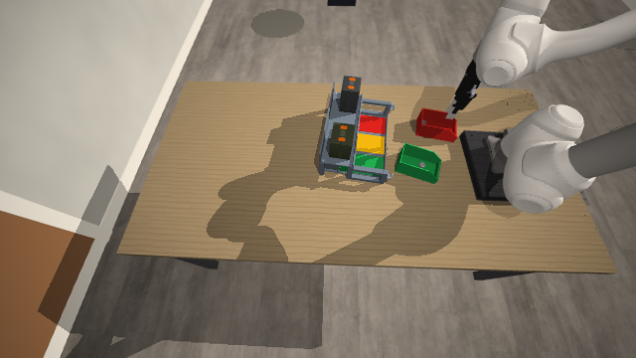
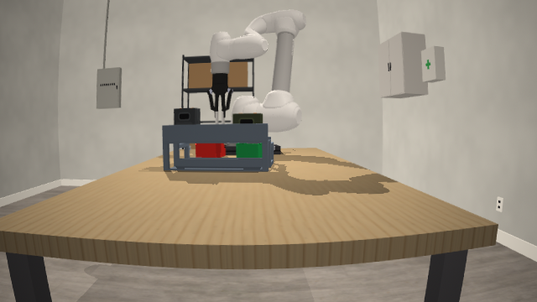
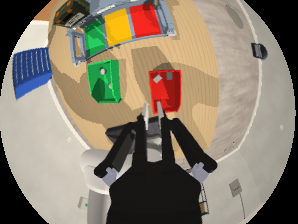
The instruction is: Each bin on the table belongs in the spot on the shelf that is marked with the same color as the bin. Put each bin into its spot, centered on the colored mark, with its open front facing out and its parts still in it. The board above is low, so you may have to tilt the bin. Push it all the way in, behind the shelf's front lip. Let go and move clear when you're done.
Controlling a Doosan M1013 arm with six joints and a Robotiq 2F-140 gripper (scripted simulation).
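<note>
The red bin is 1 cm behind my hand, 5 cm to the right of it and 15 cm below it. From my hand the other things lie so: green bin (8 cm ahead, 17 cm to the left, 15 cm below).
</note>
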